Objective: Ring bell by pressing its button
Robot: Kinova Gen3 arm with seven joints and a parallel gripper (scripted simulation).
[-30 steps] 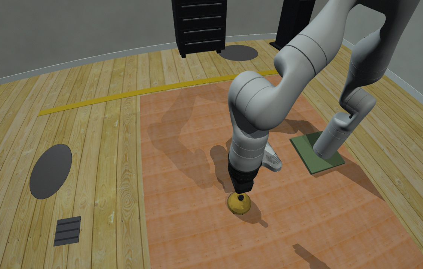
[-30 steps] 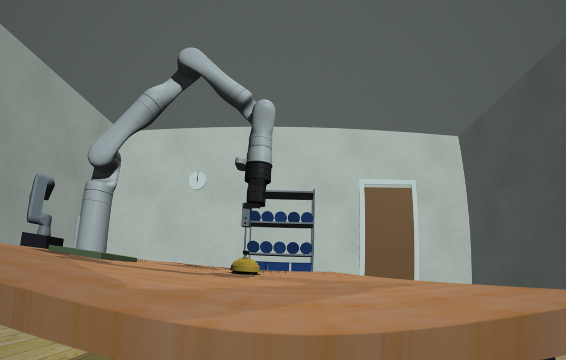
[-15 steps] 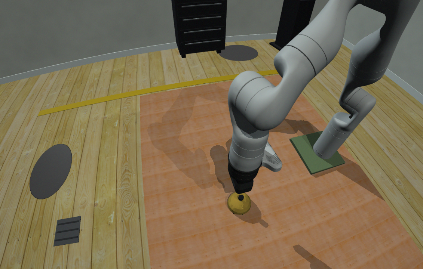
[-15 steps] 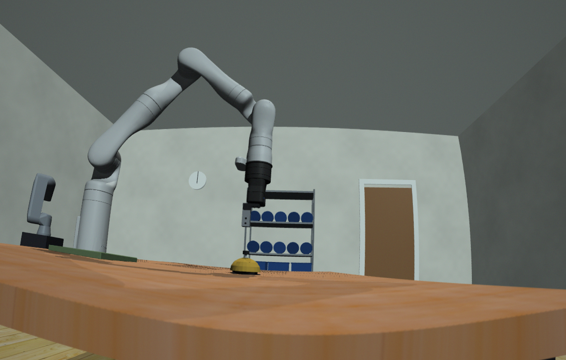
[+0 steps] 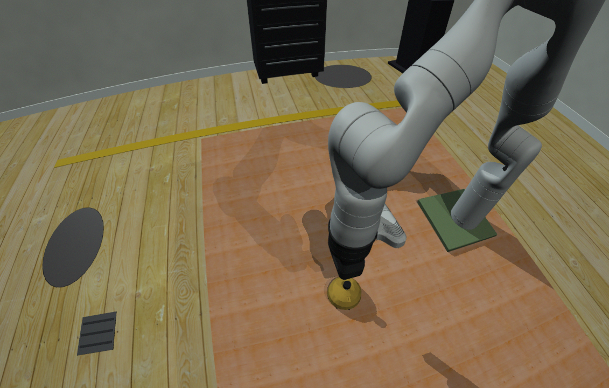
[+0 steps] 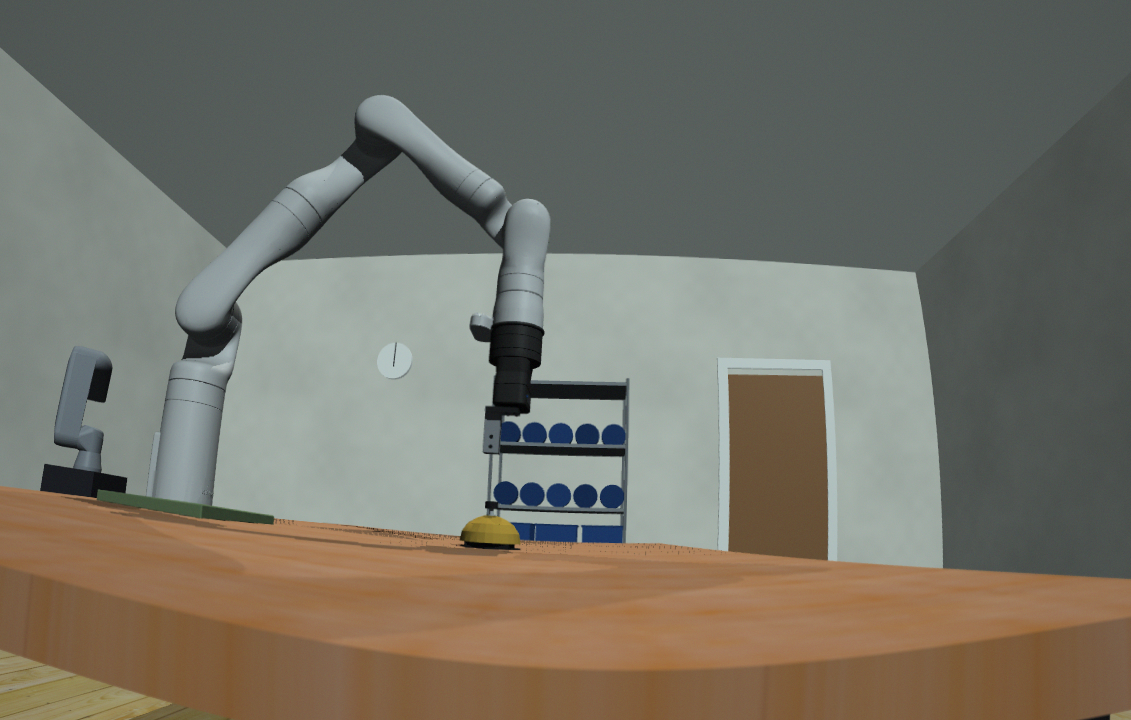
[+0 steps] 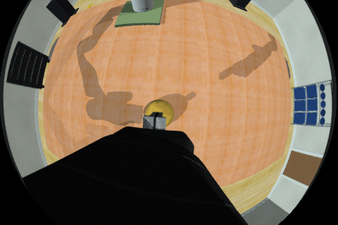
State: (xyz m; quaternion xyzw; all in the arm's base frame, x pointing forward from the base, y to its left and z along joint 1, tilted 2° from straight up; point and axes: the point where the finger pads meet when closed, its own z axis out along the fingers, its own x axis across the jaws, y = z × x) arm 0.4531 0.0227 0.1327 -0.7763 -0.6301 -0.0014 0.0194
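Now: hand 100 mm above the black button. Also, from my hand: bell: 110 mm below.
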